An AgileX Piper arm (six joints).
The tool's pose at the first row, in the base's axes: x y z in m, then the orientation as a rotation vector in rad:
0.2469 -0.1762 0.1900 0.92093 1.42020 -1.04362
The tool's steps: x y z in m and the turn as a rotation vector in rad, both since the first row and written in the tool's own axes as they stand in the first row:
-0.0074 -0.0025 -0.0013 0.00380 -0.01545 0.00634
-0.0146 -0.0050 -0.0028 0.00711 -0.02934 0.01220
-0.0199 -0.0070 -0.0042 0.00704 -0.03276 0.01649
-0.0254 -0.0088 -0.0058 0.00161 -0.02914 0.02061
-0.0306 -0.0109 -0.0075 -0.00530 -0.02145 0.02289
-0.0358 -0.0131 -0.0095 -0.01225 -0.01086 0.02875
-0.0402 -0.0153 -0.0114 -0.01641 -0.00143 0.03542
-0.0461 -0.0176 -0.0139 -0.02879 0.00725 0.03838
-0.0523 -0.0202 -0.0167 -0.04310 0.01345 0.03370
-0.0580 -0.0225 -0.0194 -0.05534 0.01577 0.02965
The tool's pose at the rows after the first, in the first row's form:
0.2449 -0.1756 0.1976 0.91775 1.40213 -1.04696
0.2428 -0.1749 0.2051 0.91488 1.38584 -1.04970
0.2411 -0.1741 0.2106 0.91529 1.38051 -1.04755
0.2394 -0.1731 0.2163 0.91626 1.38327 -1.03903
0.2375 -0.1720 0.2217 0.91762 1.39106 -1.02939
0.2353 -0.1707 0.2271 0.92299 1.39910 -1.01608
0.2331 -0.1695 0.2318 0.93010 1.40453 -1.00472
0.2308 -0.1678 0.2379 0.92848 1.41481 -0.98982
0.2281 -0.1658 0.2444 0.91916 1.42832 -0.97984
0.2257 -0.1639 0.2504 0.90923 1.43741 -0.97231

